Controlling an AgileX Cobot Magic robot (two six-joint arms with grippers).
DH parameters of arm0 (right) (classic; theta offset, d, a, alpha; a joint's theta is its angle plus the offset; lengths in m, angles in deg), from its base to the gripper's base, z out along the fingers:
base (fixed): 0 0 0 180
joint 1: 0 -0.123 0 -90
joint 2: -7.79 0 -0.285 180
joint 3: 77.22 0 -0.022 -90
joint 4: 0 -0.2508 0 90
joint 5: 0 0 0.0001 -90
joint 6: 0 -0.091 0 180
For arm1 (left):
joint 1: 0 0.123 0 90
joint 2: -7.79 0 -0.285 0
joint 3: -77.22 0 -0.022 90
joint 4: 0 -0.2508 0 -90
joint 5: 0 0 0.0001 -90
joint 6: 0 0.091 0 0
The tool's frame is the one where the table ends.
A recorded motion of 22 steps. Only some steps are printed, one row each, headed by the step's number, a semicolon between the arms.
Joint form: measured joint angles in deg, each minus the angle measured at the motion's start. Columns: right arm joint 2, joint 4, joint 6, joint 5, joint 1, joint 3; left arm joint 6, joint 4, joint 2, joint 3, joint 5, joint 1.
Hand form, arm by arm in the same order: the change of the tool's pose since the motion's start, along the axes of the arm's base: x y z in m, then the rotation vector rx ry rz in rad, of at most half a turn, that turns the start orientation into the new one. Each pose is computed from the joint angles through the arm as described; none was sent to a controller.
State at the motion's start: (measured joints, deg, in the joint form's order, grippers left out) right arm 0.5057 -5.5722 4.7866 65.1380 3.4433 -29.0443; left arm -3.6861 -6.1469 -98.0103 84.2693 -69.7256 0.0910
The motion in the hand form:
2: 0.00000 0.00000 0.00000 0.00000 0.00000 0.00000; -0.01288 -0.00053 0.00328 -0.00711 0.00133 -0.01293
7: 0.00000 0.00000 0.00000 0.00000 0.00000 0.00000; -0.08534 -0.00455 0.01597 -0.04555 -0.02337 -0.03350
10: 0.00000 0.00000 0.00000 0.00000 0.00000 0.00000; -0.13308 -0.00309 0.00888 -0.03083 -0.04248 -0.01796
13: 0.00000 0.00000 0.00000 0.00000 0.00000 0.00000; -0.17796 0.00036 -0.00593 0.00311 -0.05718 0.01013
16: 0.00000 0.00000 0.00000 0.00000 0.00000 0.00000; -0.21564 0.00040 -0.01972 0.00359 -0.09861 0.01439
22: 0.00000 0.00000 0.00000 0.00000 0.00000 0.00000; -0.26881 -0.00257 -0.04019 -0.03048 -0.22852 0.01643
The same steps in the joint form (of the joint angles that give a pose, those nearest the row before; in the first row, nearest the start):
2: 0.00 0.00 0.00 0.00 0.00 0.00; 0.92 0.60 2.67 -2.66 0.00 0.06
7: 0.00 0.00 0.00 0.00 0.00 0.00; 2.47 3.17 17.88 -16.68 0.32 0.07
10: 0.00 0.00 0.00 0.00 0.00 0.00; 1.28 2.06 27.87 -27.00 1.68 0.06
13: 0.00 0.00 0.00 0.00 0.00 0.00; -0.90 -0.42 37.51 -36.99 2.67 0.07
16: 0.00 0.00 0.00 0.00 0.00 0.00; -1.30 -0.58 46.84 -45.00 3.70 0.06
22: 0.00 0.00 0.00 0.00 0.00 0.00; -1.30 1.34 63.42 -55.27 4.85 0.07

